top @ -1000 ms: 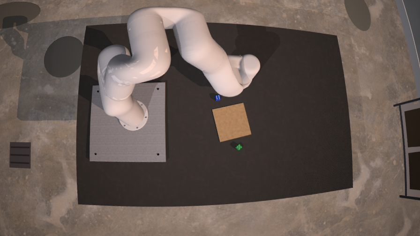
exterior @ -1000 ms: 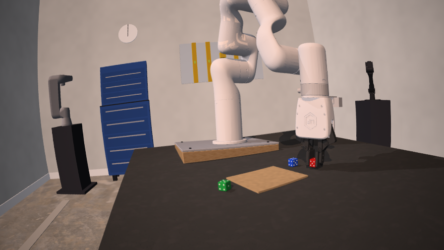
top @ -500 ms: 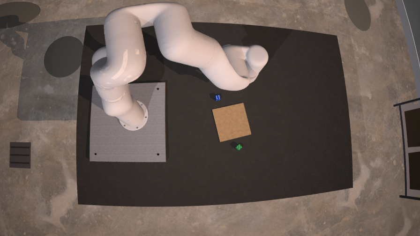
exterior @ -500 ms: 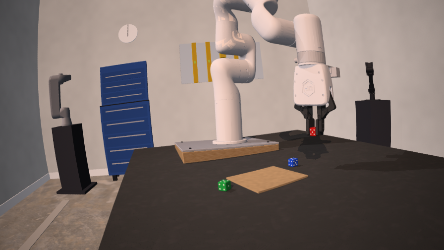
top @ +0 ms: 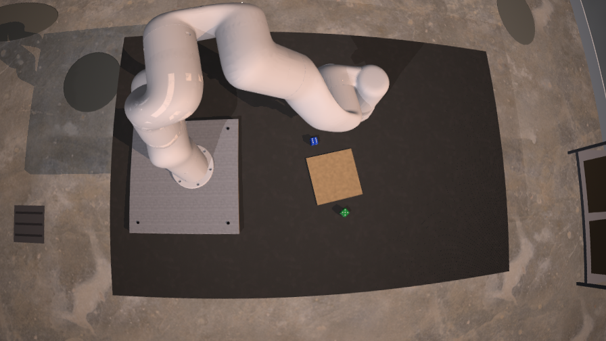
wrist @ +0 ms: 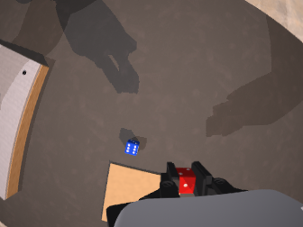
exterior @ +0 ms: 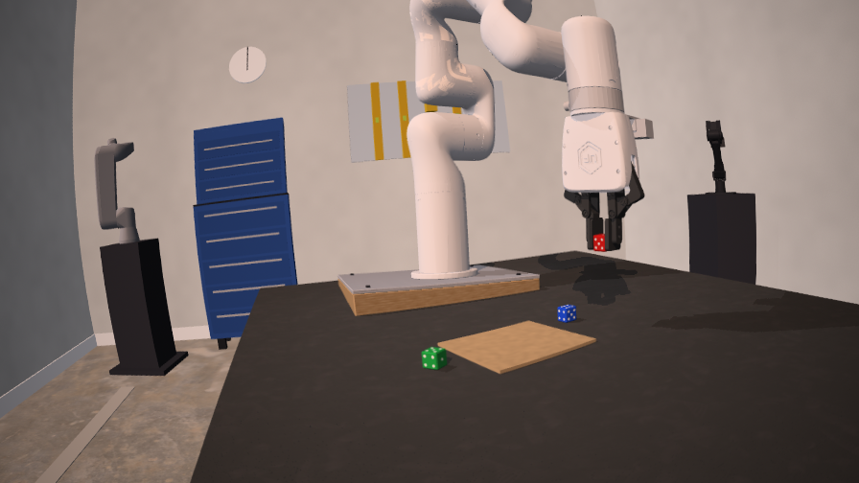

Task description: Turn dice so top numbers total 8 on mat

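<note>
Right now my hand is 2 cm short of the tan mat, 13 cm to the left of it and 12 cm above it. The rest, counted from my hand: green die (6 cm ahead, 23 cm to the right, 11 cm below); then red die (1 cm below); then blue die (6 cm behind, 4 cm to the right, 11 cm below).
</note>
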